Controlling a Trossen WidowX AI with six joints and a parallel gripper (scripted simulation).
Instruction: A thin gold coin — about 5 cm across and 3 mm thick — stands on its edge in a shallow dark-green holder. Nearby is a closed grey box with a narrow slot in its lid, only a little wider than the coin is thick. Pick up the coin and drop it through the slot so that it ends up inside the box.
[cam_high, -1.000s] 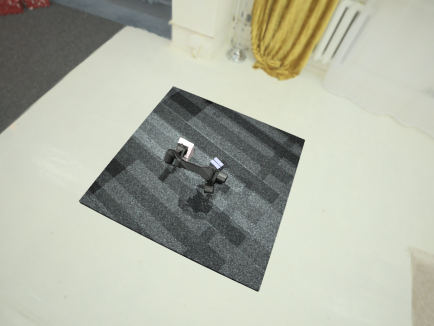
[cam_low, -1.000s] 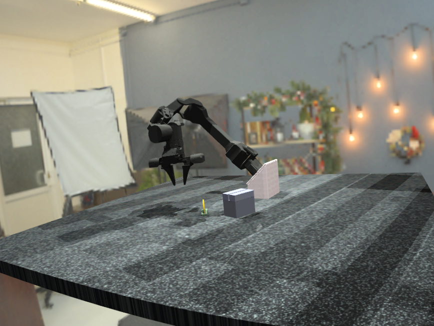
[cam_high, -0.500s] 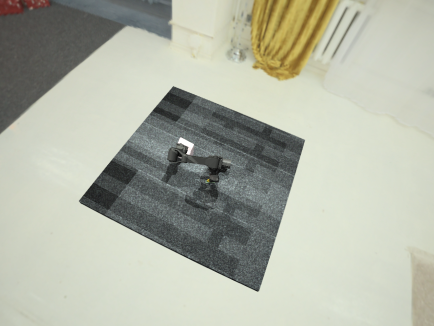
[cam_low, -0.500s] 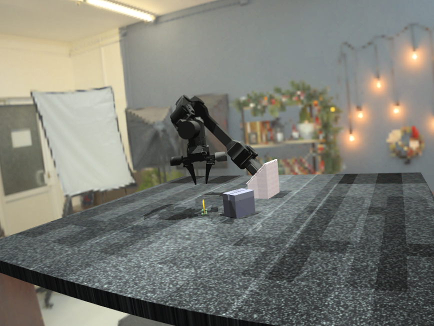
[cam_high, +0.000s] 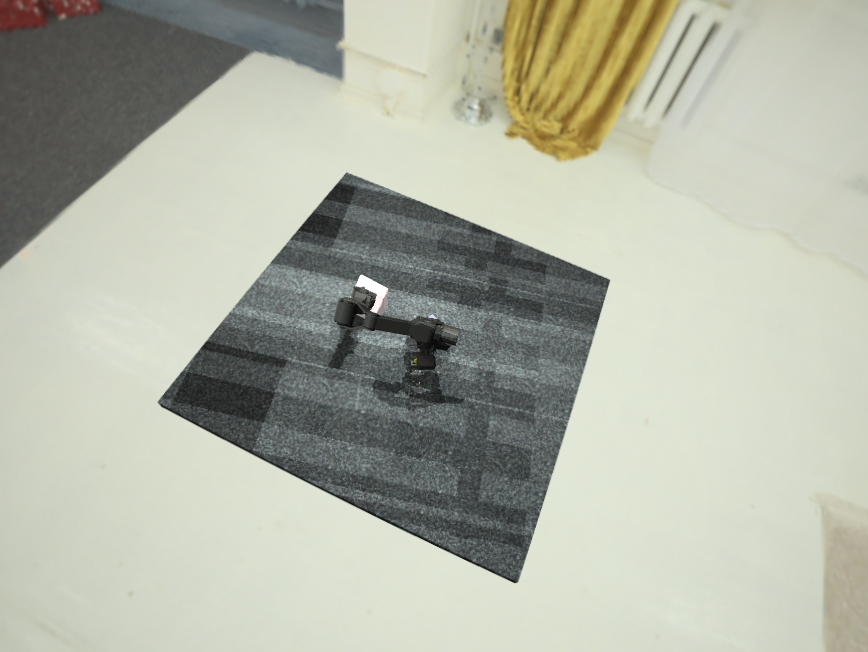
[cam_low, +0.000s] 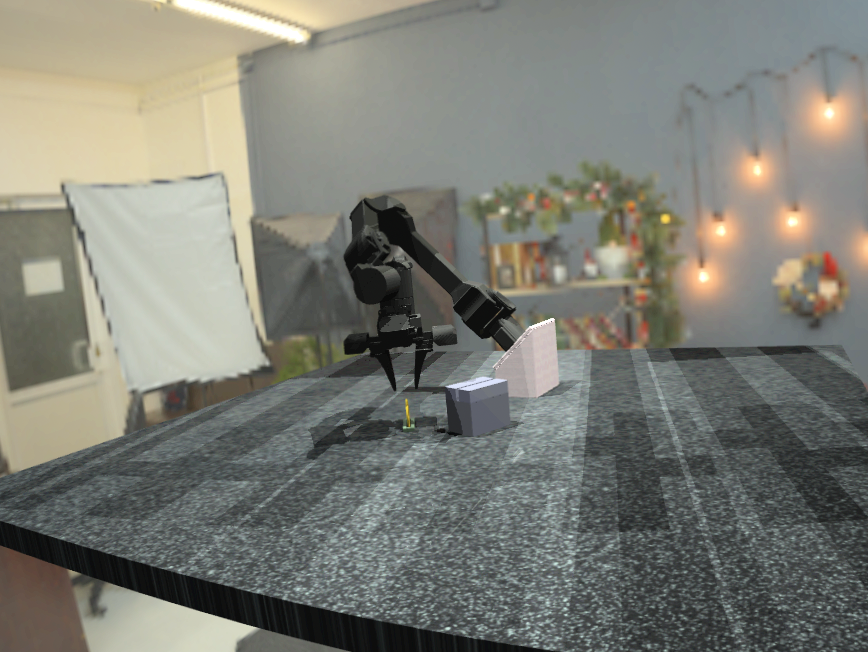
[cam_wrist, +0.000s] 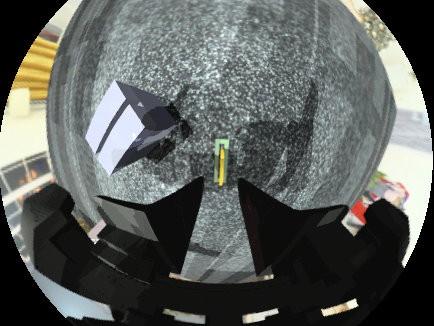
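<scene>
My gripper tip is 4 cm above the gold coin.
</scene>
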